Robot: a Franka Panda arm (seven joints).
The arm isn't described. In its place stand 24 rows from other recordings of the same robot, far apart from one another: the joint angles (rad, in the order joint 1, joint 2, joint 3, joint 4, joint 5, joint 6, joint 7), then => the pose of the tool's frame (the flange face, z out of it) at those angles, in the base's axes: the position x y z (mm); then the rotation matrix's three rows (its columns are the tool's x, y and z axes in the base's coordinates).
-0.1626 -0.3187 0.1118 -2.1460 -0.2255 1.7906 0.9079 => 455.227 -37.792 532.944; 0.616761 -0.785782 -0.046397; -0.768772 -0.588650 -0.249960; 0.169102 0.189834 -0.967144
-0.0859 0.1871 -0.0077 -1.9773 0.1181 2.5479 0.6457 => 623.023 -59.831 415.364; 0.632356 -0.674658 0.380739; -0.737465 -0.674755 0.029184; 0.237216 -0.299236 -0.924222
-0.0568 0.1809 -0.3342 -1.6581 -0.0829 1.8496 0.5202 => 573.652 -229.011 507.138; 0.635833 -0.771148 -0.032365; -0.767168 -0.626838 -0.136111; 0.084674 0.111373 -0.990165
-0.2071 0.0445 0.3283 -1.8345 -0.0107 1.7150 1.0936 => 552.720 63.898 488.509; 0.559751 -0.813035 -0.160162; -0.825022 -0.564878 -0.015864; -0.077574 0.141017 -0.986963
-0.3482 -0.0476 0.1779 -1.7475 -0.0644 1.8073 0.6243 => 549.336 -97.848 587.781; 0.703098 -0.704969 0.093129; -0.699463 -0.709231 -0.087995; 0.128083 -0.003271 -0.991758
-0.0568 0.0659 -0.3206 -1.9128 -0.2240 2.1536 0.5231 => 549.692 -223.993 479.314; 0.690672 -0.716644 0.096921; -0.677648 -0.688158 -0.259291; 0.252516 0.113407 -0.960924
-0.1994 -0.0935 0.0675 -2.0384 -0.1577 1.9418 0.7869 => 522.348 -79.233 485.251; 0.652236 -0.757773 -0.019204; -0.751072 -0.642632 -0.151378; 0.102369 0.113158 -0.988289
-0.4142 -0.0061 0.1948 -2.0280 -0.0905 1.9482 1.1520 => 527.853 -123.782 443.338; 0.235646 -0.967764 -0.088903; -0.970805 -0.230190 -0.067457; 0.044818 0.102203 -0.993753
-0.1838 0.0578 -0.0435 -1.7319 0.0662 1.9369 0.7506 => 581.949 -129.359 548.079; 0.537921 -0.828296 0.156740; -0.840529 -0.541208 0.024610; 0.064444 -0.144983 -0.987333
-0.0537 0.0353 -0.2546 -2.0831 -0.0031 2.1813 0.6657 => 532.726 -168.909 415.778; 0.562104 -0.825064 0.057520; -0.825069 -0.564219 -0.030282; 0.057439 -0.030436 -0.997885
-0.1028 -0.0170 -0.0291 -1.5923 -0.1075 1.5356 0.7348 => 538.866 -83.542 621.344; 0.647229 -0.760426 -0.053363; -0.761121 -0.640762 -0.100591; 0.042299 0.105721 -0.993496
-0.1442 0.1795 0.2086 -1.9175 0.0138 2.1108 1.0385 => 599.284 34.694 404.159; 0.553378 -0.832801 0.014636; -0.832261 -0.552144 0.049780; -0.033376 -0.039728 -0.998653
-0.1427 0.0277 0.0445 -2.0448 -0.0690 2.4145 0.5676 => 583.487 -58.027 462.990; 0.759175 -0.560936 0.330158; -0.570478 -0.817656 -0.077417; 0.313382 -0.129575 -0.940746
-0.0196 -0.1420 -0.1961 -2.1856 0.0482 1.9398 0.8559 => 482.002 -104.284 439.331; 0.458810 -0.884162 -0.088040; -0.879932 -0.465886 0.093111; -0.123341 0.034749 -0.991756
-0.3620 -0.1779 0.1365 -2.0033 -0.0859 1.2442 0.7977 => 420.133 -104.508 503.971; 0.416413 -0.717666 -0.558172; -0.855980 -0.516387 0.025356; -0.306430 0.467226 -0.829337
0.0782 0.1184 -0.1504 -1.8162 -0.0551 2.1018 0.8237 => 610.333 -43.398 487.541; 0.631755 -0.757804 0.163151; -0.757649 -0.648139 -0.076702; 0.163870 -0.075154 -0.983615
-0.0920 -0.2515 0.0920 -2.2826 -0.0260 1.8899 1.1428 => 454.137 -0.689 444.177; 0.418755 -0.896970 -0.141733; -0.907941 -0.416467 -0.046896; -0.016963 0.148323 -0.988793
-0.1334 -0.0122 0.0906 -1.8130 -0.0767 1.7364 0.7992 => 551.542 -30.387 530.565; 0.677424 -0.732538 -0.066967; -0.735537 -0.673444 -0.073877; 0.009019 0.099303 -0.995016
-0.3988 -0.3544 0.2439 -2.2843 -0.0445 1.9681 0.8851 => 445.142 -65.540 492.116; 0.508582 -0.860981 0.007429; -0.853478 -0.505251 -0.127657; 0.113664 0.058584 -0.991791
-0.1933 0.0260 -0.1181 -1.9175 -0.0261 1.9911 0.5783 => 543.512 -176.134 481.192; 0.636507 -0.770366 0.037338; -0.769320 -0.637594 -0.040259; 0.054820 -0.003100 -0.998491
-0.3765 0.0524 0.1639 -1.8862 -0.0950 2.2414 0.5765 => 588.250 -131.473 507.778; 0.694616 -0.662914 0.279380; -0.657274 -0.742687 -0.128085; 0.292402 -0.094659 -0.951599
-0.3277 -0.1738 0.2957 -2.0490 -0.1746 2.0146 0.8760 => 521.046 -19.388 525.655; 0.648629 -0.750216 0.128283; -0.721355 -0.659716 -0.210763; 0.242748 0.044170 -0.969083
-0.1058 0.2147 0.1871 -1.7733 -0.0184 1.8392 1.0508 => 601.863 41.274 427.203; 0.562997 -0.813494 -0.145814; -0.821376 -0.570295 0.010281; -0.091520 0.113980 -0.989259
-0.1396 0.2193 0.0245 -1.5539 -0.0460 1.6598 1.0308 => 612.591 -76.713 510.951; 0.416640 -0.901537 -0.116804; -0.908752 -0.416449 -0.027211; -0.024111 0.117483 -0.992782
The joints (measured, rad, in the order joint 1, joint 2, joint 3, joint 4, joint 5, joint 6, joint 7), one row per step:
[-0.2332, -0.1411, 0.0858, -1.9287, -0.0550, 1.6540, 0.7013]
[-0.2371, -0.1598, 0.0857, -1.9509, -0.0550, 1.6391, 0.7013]
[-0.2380, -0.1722, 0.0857, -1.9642, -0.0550, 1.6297, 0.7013]
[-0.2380, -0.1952, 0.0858, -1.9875, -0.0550, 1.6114, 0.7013]
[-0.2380, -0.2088, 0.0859, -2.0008, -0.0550, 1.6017, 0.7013]
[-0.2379, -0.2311, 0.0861, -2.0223, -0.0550, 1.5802, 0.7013]
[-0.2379, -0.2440, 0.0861, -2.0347, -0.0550, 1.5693, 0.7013]
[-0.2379, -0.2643, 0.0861, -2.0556, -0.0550, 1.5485, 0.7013]
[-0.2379, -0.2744, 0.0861, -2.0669, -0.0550, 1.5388, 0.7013]
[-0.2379, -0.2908, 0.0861, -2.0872, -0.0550, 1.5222, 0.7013]
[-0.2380, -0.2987, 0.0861, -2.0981, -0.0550, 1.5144, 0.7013]
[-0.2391, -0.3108, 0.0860, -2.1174, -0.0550, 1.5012, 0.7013]
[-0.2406, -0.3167, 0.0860, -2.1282, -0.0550, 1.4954, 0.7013]
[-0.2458, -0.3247, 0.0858, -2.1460, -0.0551, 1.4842, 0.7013]
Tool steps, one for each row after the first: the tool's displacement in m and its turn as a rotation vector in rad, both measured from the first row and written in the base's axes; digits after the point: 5 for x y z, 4 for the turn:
[-0.00845, -0.00064, -0.00208, 0.0010, 0.0185, -0.0053]
[-0.01371, -0.00021, -0.00281, 0.0014, 0.0289, -0.0070]
[-0.02329, 0.00143, -0.00368, 0.0021, 0.0476, -0.0085]
[-0.02877, 0.00240, -0.00397, 0.0023, 0.0571, -0.0094]
[-0.03842, 0.00411, -0.00476, 0.0032, 0.0779, -0.0110]
[-0.04383, 0.00498, -0.00515, 0.0036, 0.0884, -0.0121]
[-0.05300, 0.00641, -0.00670, 0.0050, 0.1099, -0.0141]
[-0.05761, 0.00712, -0.00787, 0.0057, 0.1208, -0.0151]
[-0.06548, 0.00830, -0.01072, 0.0073, 0.1413, -0.0168]
[-0.06941, 0.00883, -0.01260, 0.0082, 0.1521, -0.0177]
[-0.07604, 0.00924, -0.01671, 0.0103, 0.1724, -0.0204]
[-0.07946, 0.00907, -0.01929, 0.0115, 0.1830, -0.0226]
[-0.08525, 0.00753, -0.02433, 0.0144, 0.2039, -0.0292]

